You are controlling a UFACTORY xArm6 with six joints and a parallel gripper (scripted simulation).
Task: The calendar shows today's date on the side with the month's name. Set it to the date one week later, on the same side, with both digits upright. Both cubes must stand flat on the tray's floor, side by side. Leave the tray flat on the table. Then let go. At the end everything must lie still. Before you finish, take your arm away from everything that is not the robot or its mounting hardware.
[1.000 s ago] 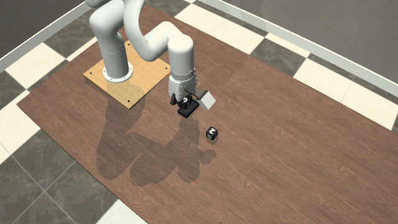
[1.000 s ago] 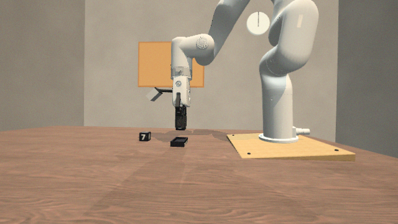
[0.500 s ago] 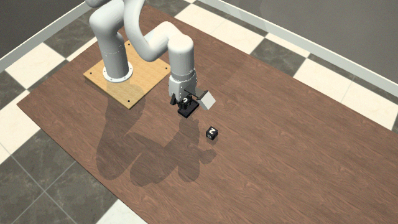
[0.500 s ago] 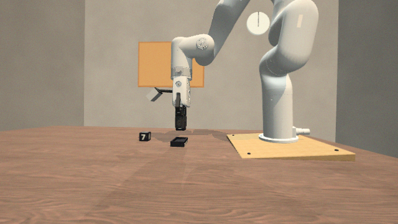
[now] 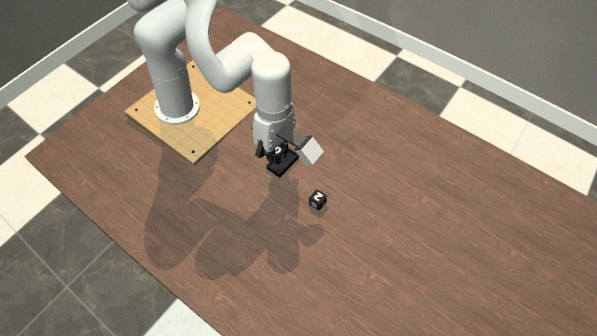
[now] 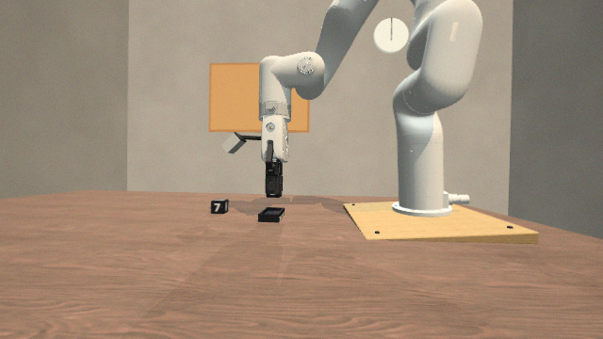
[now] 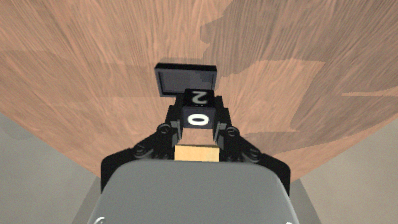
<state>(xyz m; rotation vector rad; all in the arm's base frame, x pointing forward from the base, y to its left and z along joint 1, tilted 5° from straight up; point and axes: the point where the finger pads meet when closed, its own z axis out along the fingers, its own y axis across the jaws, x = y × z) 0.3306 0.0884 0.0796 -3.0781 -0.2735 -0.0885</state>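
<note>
My gripper is now 10 mm above the black cube. Also, from my hand: black tray (20 mm to the left, 70 mm below).
</note>
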